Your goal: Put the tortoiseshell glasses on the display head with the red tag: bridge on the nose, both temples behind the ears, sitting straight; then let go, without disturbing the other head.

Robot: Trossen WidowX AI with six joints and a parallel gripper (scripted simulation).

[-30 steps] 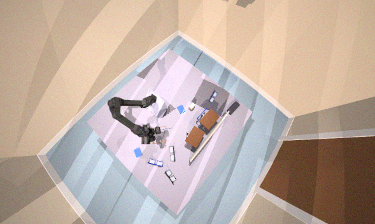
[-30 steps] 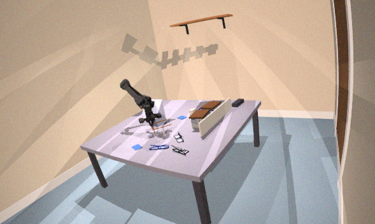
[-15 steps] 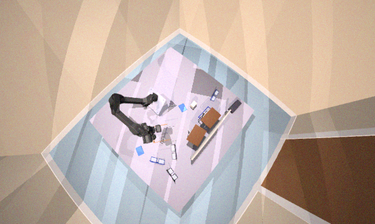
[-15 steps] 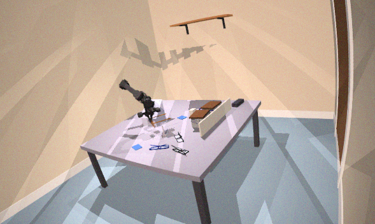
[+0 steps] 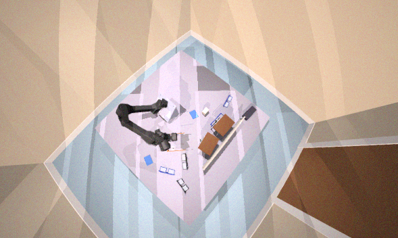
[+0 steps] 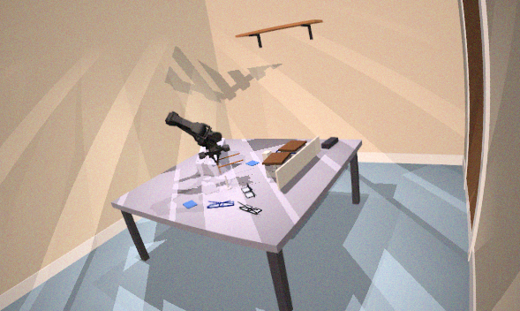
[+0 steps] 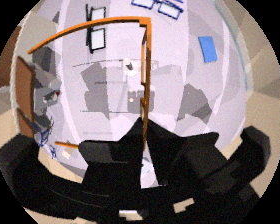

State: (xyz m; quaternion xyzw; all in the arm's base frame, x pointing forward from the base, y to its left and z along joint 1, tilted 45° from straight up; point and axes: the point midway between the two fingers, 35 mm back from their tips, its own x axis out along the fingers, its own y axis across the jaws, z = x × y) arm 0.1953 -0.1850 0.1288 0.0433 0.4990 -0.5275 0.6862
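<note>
My gripper tip is 100 mm above the small stand, 70 mm short of it and 50 mm to the left of it. Round my gripper tip: long beige board (420 mm ahead, 260 mm to the left, 70 mm below); then display head (280 mm ahead, 170 mm to the left, 70 mm below); then white cube (420 mm to the left, 110 mm ahead, 100 mm below).
</note>
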